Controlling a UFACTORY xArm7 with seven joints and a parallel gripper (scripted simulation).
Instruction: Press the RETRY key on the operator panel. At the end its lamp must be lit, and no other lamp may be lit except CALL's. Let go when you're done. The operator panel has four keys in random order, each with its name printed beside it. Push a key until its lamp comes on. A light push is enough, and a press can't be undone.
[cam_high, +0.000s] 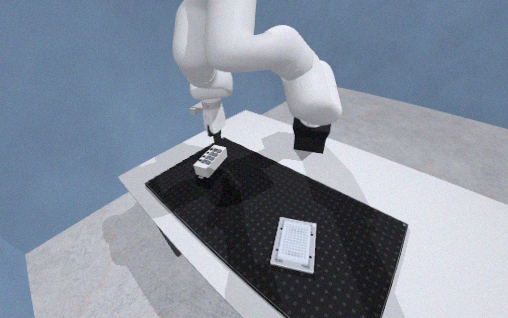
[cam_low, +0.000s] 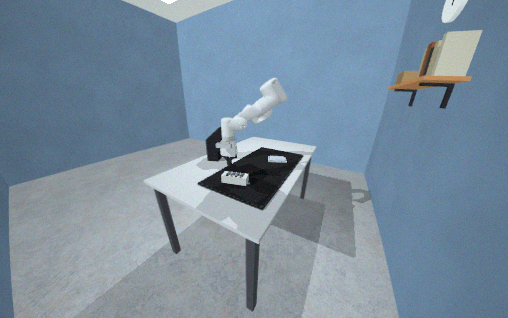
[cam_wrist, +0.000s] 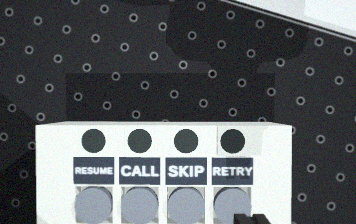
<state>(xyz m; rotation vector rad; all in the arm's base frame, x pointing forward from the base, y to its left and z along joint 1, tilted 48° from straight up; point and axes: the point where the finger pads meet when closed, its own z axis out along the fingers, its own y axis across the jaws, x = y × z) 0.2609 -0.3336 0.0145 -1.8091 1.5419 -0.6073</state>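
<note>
My gripper is now 8 cm above the operator panel, 4 cm short of it and 1 cm to the right of it. Also, from my hand: white well plate 49 cm to the left, 15 cm ahead, 10 cm below.
</note>
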